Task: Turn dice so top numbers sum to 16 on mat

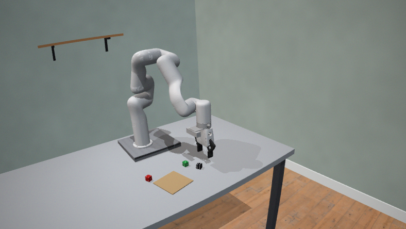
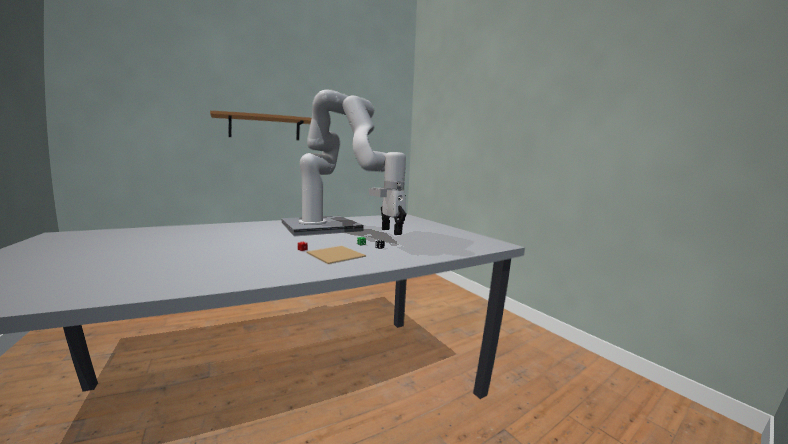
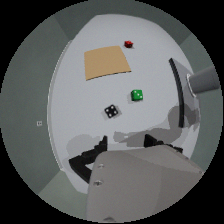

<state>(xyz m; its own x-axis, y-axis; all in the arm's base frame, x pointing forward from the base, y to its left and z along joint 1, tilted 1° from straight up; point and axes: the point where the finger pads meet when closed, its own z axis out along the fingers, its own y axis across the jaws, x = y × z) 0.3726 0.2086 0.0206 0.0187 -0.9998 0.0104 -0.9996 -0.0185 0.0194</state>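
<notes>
Right now the green die is 30 mm behind my hand, 110 mm to the right of it and 40 mm below it. The rest, counted from my hand: black die (40 mm ahead, 70 mm to the right, 40 mm below); then tan mat (60 mm ahead, 240 mm to the right, 50 mm below); then red die (20 mm behind, 330 mm to the right, 40 mm below).
</notes>
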